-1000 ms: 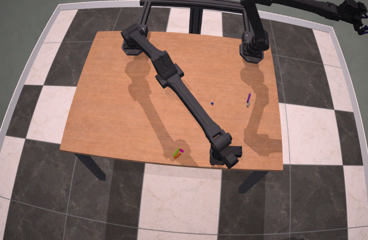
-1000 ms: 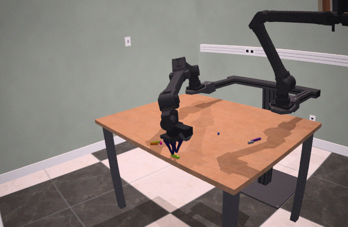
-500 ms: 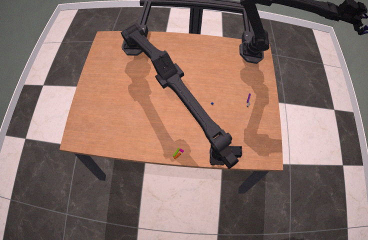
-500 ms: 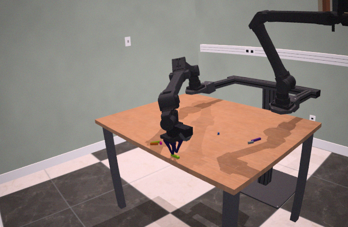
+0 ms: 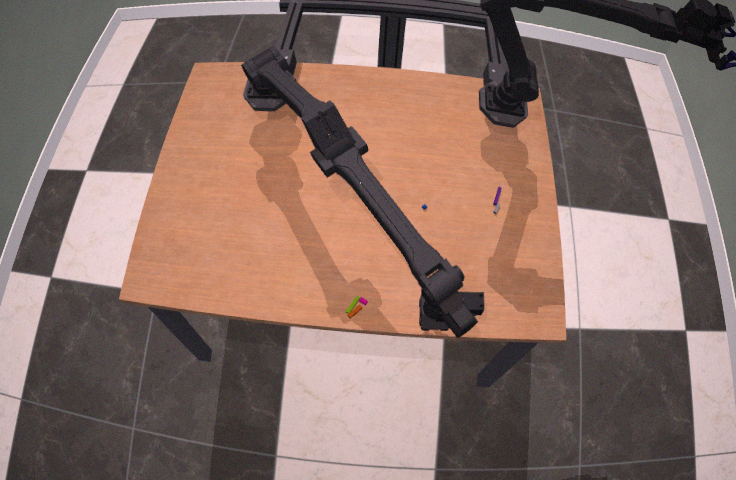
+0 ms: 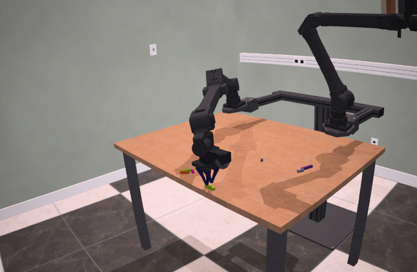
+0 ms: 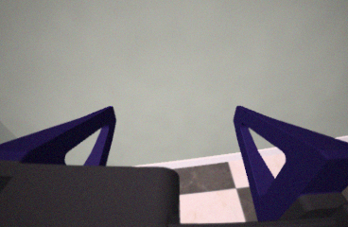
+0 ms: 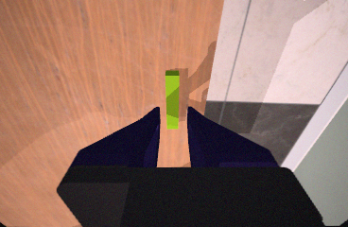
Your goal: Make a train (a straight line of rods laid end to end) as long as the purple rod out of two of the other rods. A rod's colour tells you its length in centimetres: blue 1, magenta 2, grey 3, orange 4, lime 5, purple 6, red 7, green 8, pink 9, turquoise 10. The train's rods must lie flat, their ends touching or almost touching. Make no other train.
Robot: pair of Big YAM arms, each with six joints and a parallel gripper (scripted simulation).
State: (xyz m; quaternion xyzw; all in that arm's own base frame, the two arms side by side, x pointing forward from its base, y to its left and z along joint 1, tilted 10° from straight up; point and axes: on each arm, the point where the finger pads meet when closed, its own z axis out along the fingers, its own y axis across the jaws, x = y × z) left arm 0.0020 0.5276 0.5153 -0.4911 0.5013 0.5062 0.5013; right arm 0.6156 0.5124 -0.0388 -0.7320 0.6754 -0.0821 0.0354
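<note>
Now: right hand 33 cm past the blue rod, 1 cm to the left of it and 2 cm above it. Round my right hand: grey rod (34 cm behind, 19 cm to the left, 2 cm below); magenta rod (5 cm behind, 16 cm to the right, 2 cm below); orange rod (2 cm behind, 18 cm to the right, 2 cm below).
</note>
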